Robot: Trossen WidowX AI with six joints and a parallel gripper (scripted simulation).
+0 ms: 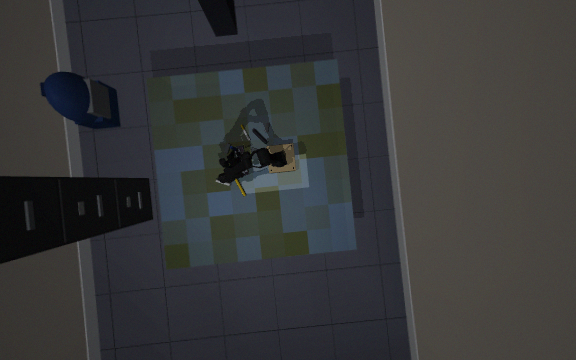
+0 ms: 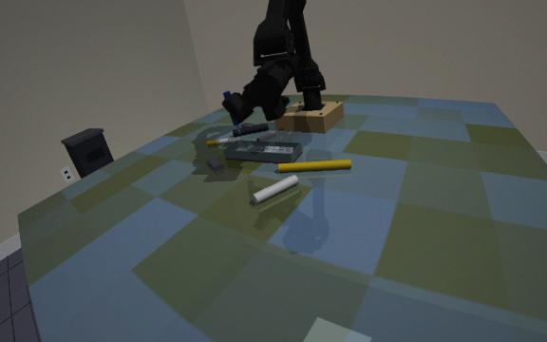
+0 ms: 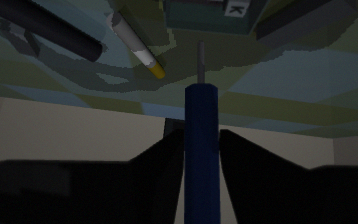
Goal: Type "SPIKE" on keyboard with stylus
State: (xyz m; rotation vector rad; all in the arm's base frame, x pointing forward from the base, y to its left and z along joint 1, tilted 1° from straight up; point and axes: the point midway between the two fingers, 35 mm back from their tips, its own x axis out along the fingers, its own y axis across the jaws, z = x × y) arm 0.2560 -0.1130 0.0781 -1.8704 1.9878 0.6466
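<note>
Right now my gripper tip is 7 cm short of the small grey block, 4 cm to the left of it and 11 cm above it. Also, from my gripper tip: blue stylus (1 cm below); grey stylus tip (5 cm below); black cylinder (16 cm behind, 6 cm to the right, 10 cm below).
</note>
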